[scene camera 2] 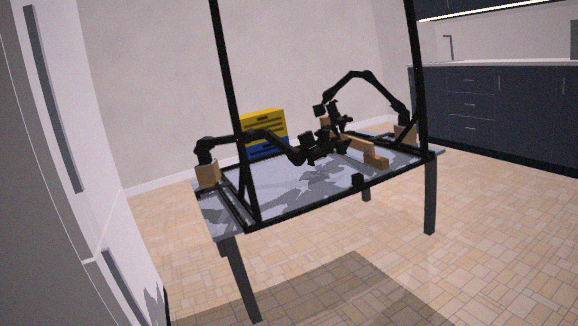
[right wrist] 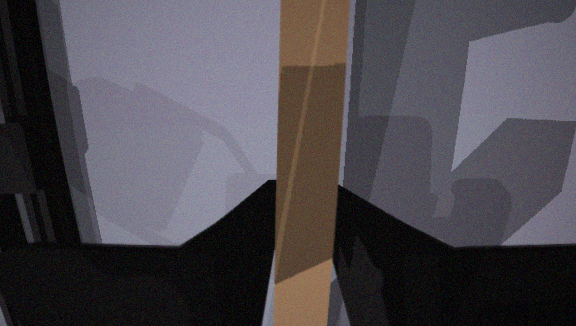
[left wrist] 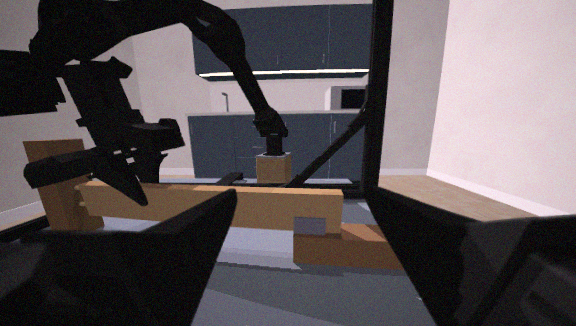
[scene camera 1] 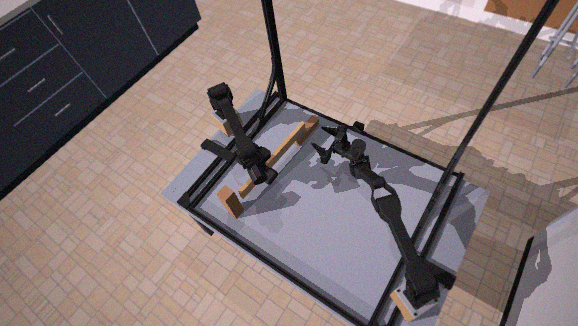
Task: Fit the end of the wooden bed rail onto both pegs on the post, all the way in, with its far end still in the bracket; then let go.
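Frame: origin at the left arm's base, x ahead, y left, z up, level; millimetres.
Where they show: left gripper, fingertip midpoint: (scene camera 2: 345,138) (left wrist: 300,192) (scene camera 1: 316,135); right gripper, fingertip midpoint: (scene camera 2: 341,138) (right wrist: 299,190) (left wrist: 151,201); left arm's base, origin of the base link: (scene camera 2: 205,162) (scene camera 1: 416,295); right arm's base, origin of the base link: (scene camera 2: 404,124) (left wrist: 274,154).
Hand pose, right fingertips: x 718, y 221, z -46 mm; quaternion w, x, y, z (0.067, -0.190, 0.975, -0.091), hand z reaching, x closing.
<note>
Each offset is from my right fingertips to the top centre of the thing. "pt": to the spot under its first point. Level surfaces: height alone.
The long wooden bed rail {33 mm ahead, 80 mm right, 32 mm up} (scene camera 1: 287,149) (scene camera 2: 359,144) (left wrist: 270,206) (right wrist: 312,125) runs between the upright post {pt 94 mm back, 165 mm left, 66 mm up} (scene camera 1: 231,201) (left wrist: 70,206) and the low bracket {pt 137 mm ahead, 344 mm right, 30 mm down} (scene camera 1: 312,121) (scene camera 2: 376,161) (left wrist: 350,250). In the left wrist view short pieces of the pegs {pt 61 mm back, 141 mm left, 13 mm down} (left wrist: 81,204) show in a narrow gap between post and rail end. The rail's far end rests at the bracket, behind a small grey lip {pt 90 mm ahead, 249 mm right, 18 mm down} (left wrist: 310,226). My right gripper (right wrist: 299,190) is shut on the rail, nearer the post. My left gripper (scene camera 1: 318,137) (left wrist: 300,192) is open and empty, beside the rail's bracket end, not touching it.
A black frame surrounds the table {74 mm down} (scene camera 1: 320,245), with tall uprights {pt 361 mm ahead, 296 mm right, 237 mm up} (scene camera 1: 274,55) (left wrist: 378,100) at its sides. A small black block {pt 12 mm back, 504 mm right, 24 mm down} (scene camera 1: 358,126) (scene camera 2: 357,180) sits on the frame edge near the bracket. A yellow and blue drawer box (scene camera 2: 264,125) stands behind the table.
</note>
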